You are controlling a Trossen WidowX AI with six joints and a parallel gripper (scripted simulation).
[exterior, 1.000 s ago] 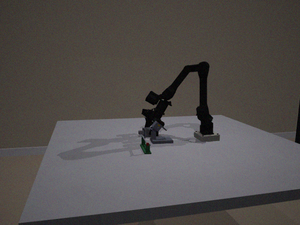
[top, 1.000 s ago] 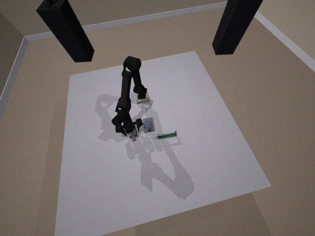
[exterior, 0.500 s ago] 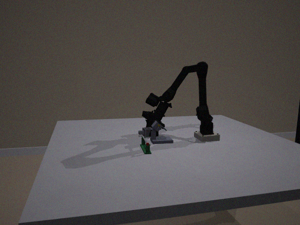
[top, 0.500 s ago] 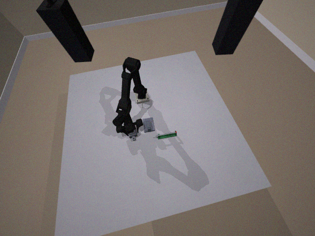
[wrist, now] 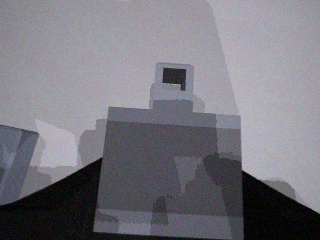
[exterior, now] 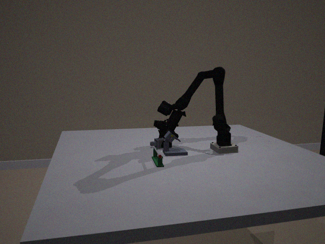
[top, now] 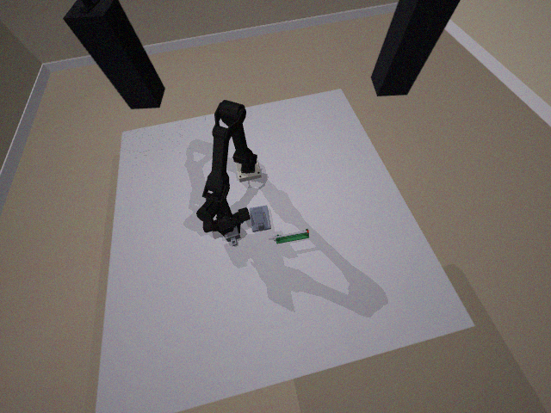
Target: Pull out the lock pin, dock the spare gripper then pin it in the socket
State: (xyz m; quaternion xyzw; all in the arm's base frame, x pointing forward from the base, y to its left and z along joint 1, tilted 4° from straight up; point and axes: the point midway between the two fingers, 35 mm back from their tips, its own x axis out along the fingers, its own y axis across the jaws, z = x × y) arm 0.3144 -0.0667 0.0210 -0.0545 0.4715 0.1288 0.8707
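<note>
My gripper tip is 120 mm to the right of the grey mount, 50 mm past it and 40 mm below it. Also, from my gripper tip: spare gripper (10 mm above); then green cradle (250 mm to the left, 20 mm ahead, 20 mm above).
</note>
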